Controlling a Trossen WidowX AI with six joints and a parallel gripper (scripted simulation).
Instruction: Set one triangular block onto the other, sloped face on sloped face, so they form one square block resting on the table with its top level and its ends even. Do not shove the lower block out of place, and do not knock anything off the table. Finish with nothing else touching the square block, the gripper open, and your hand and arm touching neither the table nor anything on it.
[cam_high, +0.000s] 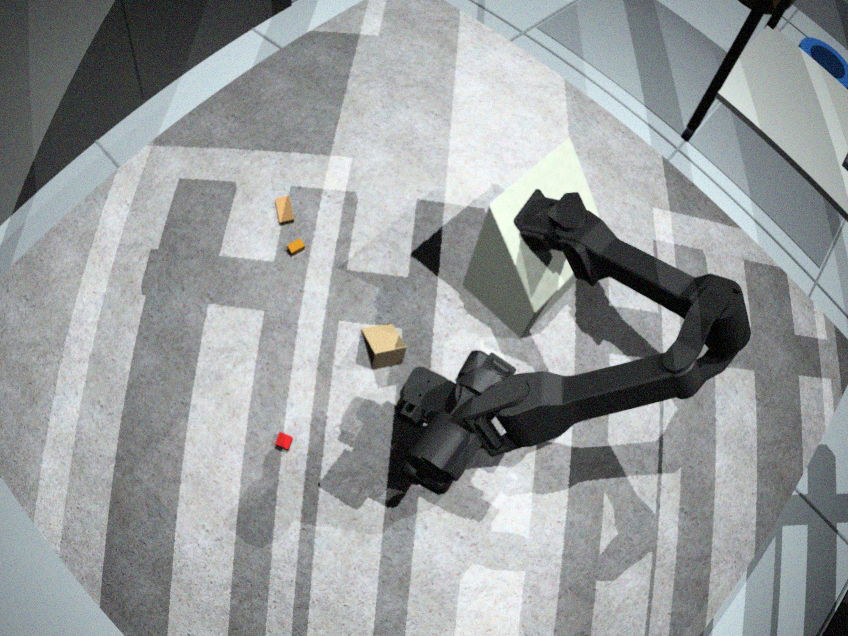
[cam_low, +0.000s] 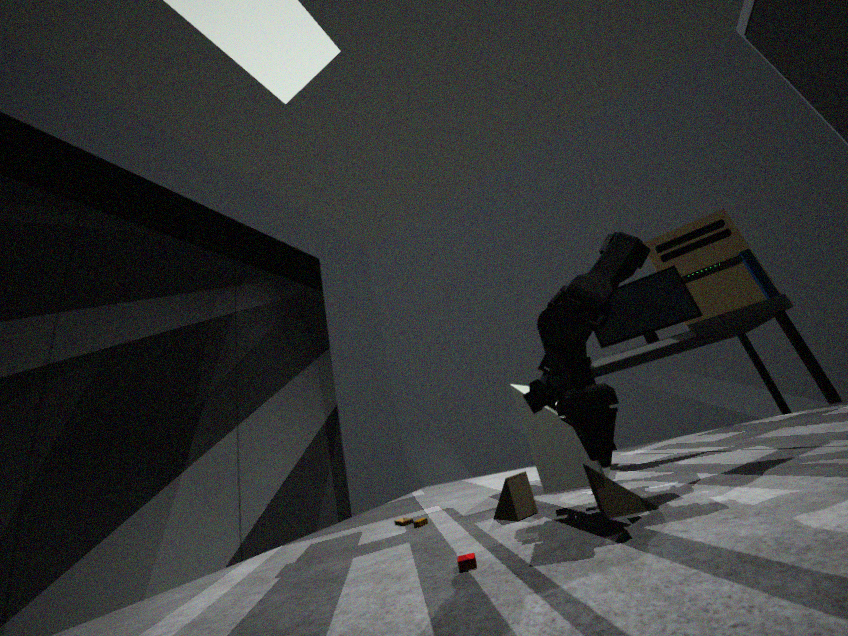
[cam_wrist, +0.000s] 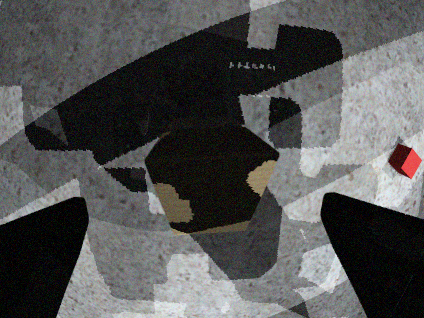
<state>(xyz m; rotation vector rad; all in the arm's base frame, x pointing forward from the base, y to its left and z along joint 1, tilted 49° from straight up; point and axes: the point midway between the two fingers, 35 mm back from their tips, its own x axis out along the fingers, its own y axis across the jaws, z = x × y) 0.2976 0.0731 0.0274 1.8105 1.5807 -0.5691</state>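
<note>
The red cube is 14 cm behind my gripper tip, 6 cm below it and 2 cm to the right of it. From my gripper tip the other things lie so: yellow block: 36 cm to the right, 13 cm behind, 6 cm below.
</note>
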